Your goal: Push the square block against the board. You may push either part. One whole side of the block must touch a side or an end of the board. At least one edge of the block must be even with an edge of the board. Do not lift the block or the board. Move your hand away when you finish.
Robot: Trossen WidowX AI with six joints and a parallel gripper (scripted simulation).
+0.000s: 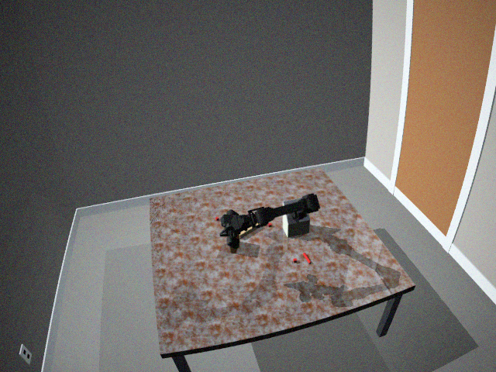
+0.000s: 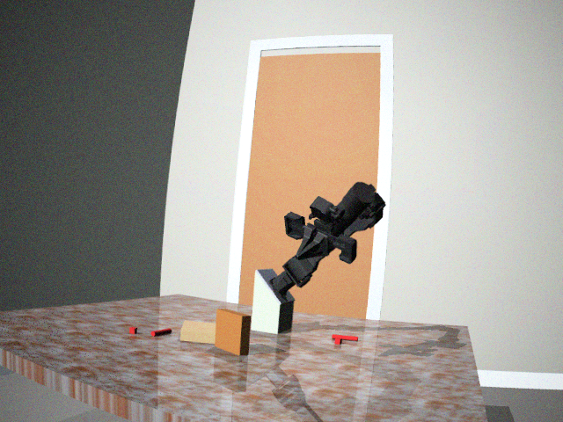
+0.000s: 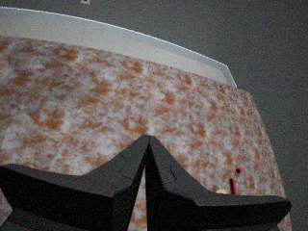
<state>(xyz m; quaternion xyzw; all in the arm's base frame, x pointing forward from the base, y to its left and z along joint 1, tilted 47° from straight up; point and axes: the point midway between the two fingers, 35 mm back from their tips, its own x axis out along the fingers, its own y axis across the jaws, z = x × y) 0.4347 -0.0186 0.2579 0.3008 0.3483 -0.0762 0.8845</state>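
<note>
Now: the brown square block 210 mm below my gripper tip, 180 mm to the right of it and 110 mm behind it. From my gripper tip the other things lie so: tan board: 310 mm to the right, 250 mm below, 210 mm behind.
</note>
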